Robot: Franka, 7 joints.
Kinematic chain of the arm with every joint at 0, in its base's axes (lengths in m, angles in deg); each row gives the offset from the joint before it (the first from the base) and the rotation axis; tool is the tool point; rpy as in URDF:
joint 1: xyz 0 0 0.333 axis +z
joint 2: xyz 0 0 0 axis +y
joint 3: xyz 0 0 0.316 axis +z
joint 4: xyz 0.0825 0 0 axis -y
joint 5: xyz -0.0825 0 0.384 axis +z
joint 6: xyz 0 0 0 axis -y
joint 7: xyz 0.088 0 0 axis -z
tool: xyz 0 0 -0.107 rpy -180 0 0
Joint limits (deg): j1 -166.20..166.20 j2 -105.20..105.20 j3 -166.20..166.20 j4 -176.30..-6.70 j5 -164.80..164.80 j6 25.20..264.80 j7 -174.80..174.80
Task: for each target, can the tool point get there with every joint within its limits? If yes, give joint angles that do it. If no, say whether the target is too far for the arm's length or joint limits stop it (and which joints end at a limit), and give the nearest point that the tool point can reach.
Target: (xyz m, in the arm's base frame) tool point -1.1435 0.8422 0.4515
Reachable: no: too far | nearest point -0.6884 0.5070 0.4043 | short by 0.567 m
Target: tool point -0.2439 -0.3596 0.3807
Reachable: yes | joints -20.74 28.56 -91.01 -138.82 109.72 193.37 -54.25
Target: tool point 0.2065 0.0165 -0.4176
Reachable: no: joint limits stop it (at a limit: joint 2) | nearest point 0.2144 0.0171 -0.3564 | short by 0.062 m
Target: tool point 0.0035 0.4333 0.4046
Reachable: yes | joints -19.21 -80.31 96.26 -114.53 137.84 240.31 -59.06
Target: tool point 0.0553 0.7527 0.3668
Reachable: yes | joints 63.14 47.36 40.12 -67.87 -54.05 104.70 90.63
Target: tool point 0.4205 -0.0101 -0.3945
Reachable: no: joint limits stop it (at a limit: joint 2) | nearest point 0.4087 -0.0098 -0.3457 | short by 0.050 m
